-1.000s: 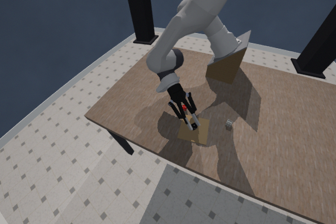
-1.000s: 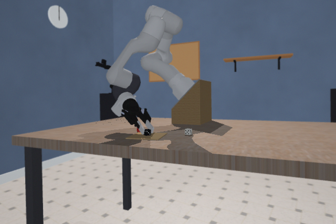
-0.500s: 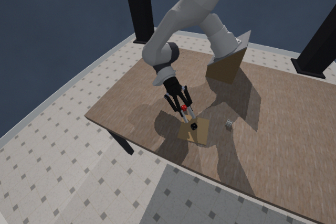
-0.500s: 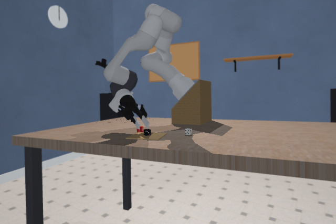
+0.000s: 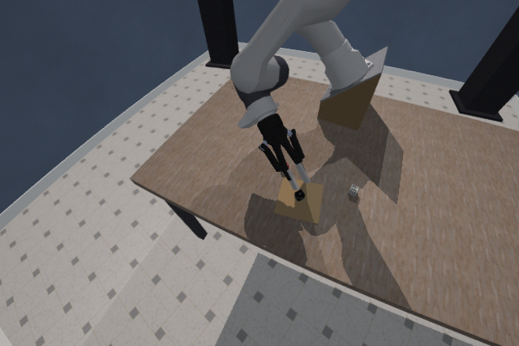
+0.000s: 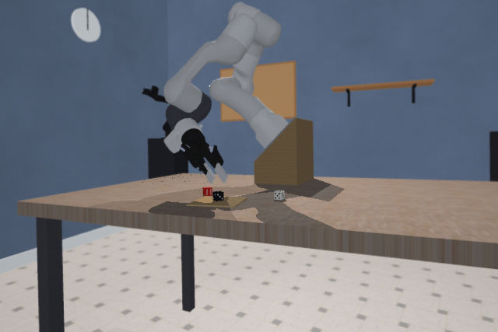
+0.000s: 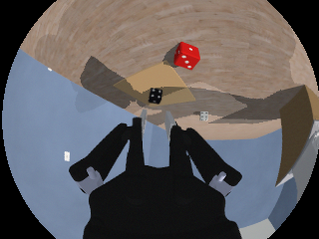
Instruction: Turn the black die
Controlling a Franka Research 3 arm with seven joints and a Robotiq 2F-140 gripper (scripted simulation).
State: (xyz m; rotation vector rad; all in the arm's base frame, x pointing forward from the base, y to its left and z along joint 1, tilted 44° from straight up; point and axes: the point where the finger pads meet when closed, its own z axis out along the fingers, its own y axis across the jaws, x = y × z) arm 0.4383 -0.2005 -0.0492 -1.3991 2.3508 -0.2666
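The black die is 20 mm ahead of my hand, 20 mm to the left of it and 60 mm below it. The rest, counted from my hand: white die 50 mm behind, 190 mm to the left, 70 mm below; red die 70 mm behind, 60 mm to the right, 70 mm below; tan mat 30 mm ahead, 20 mm to the left, 80 mm below.
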